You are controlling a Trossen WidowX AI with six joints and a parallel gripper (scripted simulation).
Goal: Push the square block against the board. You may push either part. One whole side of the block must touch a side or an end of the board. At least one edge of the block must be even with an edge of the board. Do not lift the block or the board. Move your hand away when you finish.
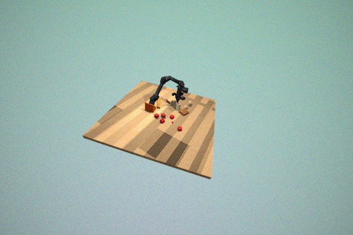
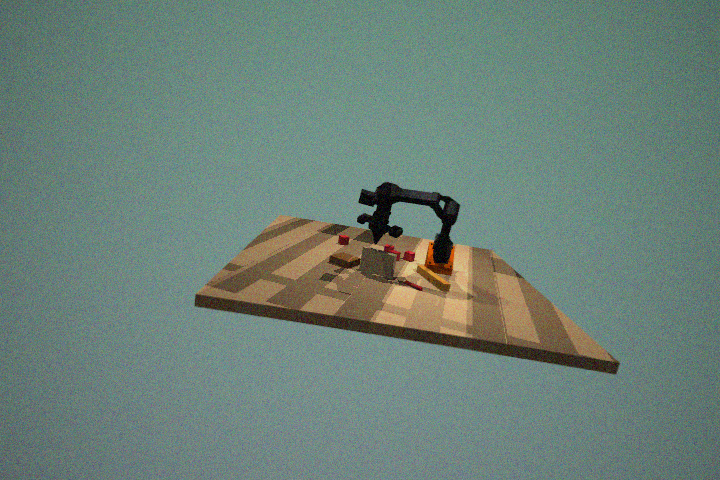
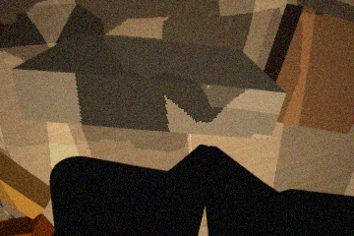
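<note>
Now: gripper tip 7 cm above the pale flat board, 3 cm to the right of it and 2 cm past it. Also, from my gripper tip: flat brown square block (11 cm ahead, 10 cm below, 4 cm to the right); thin red piece (16 cm behind, 14 cm to the left, 11 cm below); yellow-brown bar (26 cm behind, 10 cm below, 3 cm to the left).
</note>
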